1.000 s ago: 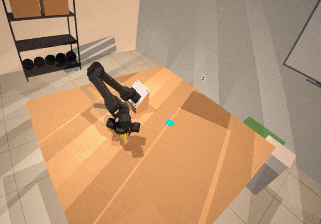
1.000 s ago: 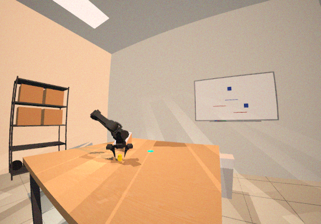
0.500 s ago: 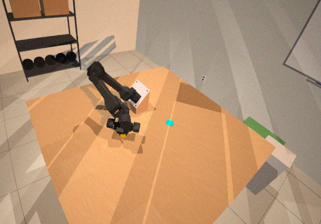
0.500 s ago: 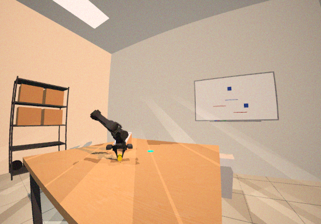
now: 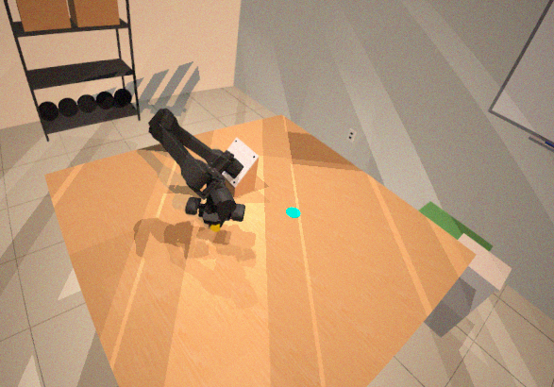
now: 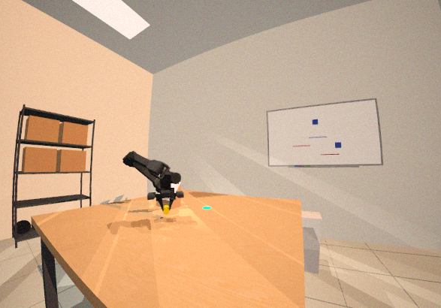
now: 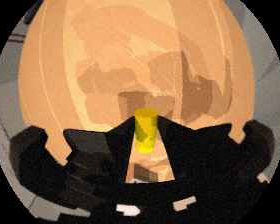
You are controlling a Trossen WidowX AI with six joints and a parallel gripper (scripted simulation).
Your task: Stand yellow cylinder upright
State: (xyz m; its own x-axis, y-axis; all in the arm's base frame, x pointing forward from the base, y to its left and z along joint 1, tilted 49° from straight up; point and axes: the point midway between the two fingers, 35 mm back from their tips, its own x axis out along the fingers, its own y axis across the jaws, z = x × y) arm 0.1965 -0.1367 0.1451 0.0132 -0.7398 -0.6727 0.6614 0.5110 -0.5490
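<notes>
Right now the cyan circle is 50 mm ahead of my gripper tip, 330 mm to the left of it and 50 mm below it. The rest, counted from my gripper tip: yellow cylinder (20 mm behind, 20 mm to the left).
</notes>
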